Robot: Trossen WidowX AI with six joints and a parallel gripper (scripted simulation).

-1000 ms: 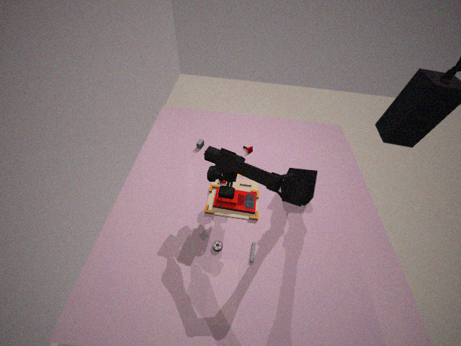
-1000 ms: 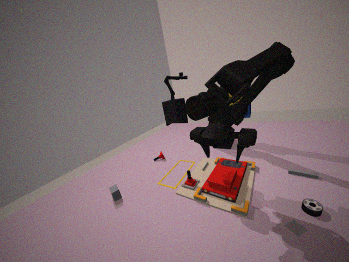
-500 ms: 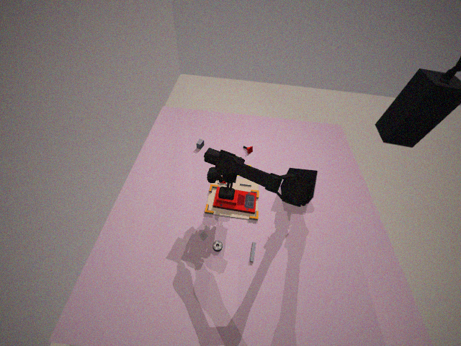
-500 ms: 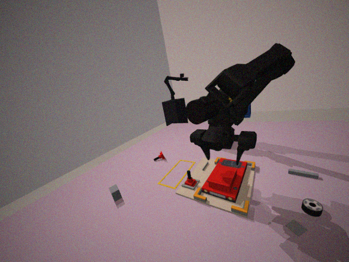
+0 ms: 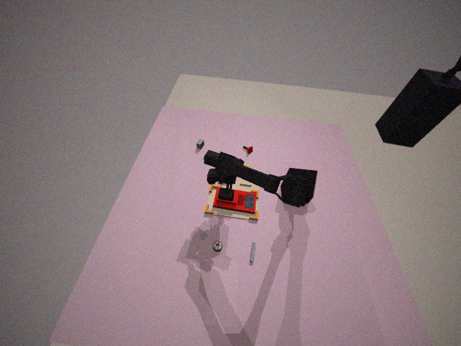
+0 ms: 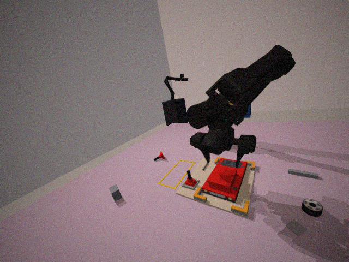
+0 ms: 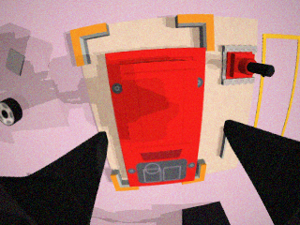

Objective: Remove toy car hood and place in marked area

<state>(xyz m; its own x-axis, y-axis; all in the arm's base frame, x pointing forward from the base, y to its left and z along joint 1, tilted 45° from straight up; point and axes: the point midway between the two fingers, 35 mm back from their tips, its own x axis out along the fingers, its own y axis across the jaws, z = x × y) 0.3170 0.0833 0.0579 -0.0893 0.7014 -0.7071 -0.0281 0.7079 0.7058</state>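
Now: gripper tip 5 cm above the hood. Also, from my gripper tip: grey bar: 22 cm to the left, 15 cm behind, 8 cm below; black wheel: 23 cm to the left, 8 cm below.
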